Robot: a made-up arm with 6 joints.
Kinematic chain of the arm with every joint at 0, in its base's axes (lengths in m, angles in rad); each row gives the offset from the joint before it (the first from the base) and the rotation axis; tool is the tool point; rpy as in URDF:
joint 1: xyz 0 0 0.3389 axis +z
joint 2: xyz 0 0 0 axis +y
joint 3: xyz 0.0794 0 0.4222 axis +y
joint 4: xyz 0.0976 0 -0.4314 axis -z
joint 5: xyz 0 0 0 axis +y
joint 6: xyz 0.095 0 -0.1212 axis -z
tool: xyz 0 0 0 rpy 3.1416 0 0
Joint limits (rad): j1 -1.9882..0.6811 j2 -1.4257..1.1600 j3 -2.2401..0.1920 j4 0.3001..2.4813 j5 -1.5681..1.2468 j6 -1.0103..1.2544
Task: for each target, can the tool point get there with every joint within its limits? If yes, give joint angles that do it. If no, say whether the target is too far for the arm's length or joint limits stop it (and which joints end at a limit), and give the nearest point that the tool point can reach.
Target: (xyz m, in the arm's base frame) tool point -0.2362 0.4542 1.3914
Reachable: no: too far | nearest point -0.2015 0.3874 1.2367 | short by 0.172 m
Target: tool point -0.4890 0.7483 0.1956
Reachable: no: joint limits stop it (at a limit: joint 2, joint 3, joint 4, joint 5) | nearest point -0.4161 0.6367 0.6631 | short by 0.486 m
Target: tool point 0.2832 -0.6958 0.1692
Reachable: yes | joints -1.0292 0.8564 -1.3193 1.0795 -0.3596 -0.0676
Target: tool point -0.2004 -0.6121 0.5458
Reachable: yes | joints -1.6727 0.2076 -1.0896 1.2141 -0.5891 0.4772
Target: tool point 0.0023 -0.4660 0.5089
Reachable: yes | joints -1.3699 -0.0057 -0.4799 0.6448 -1.1056 0.8122
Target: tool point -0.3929 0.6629 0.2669
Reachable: no: joint limits stop it (at a limit: joint 2, joint 3, joint 4, joint 5) | nearest point -0.3878 0.6543 0.6631 | short by 0.396 m
